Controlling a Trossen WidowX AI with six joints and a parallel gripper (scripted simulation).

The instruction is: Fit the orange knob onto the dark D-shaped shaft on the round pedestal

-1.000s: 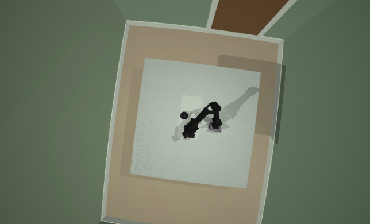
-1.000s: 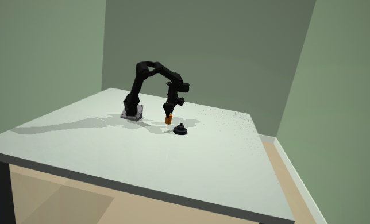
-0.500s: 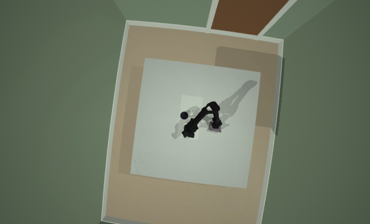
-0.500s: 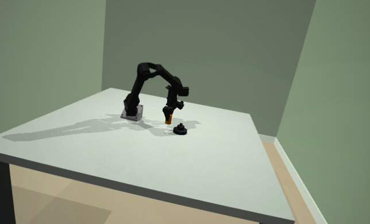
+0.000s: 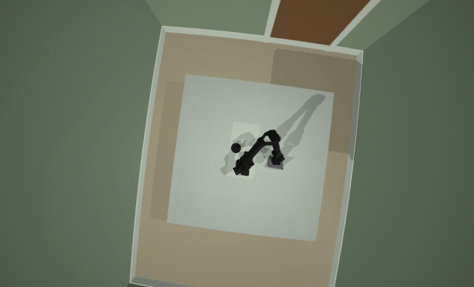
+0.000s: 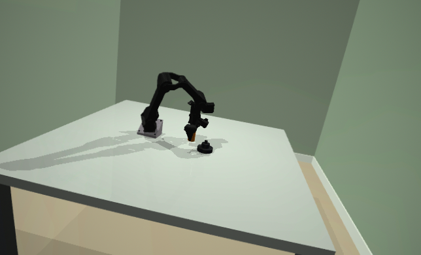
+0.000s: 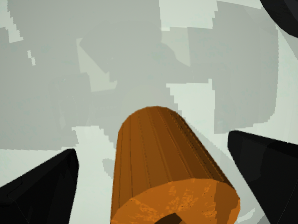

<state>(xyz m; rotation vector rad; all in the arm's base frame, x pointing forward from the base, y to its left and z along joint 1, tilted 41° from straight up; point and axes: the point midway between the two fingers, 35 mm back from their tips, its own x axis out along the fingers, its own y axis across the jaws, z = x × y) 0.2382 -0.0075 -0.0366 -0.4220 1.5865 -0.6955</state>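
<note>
Now: the orange knob 20 mm above my gripper tip. Round my gripper tip: round dark pedestal 120 mm to the right, 90 mm ahead, 20 mm above.
</note>
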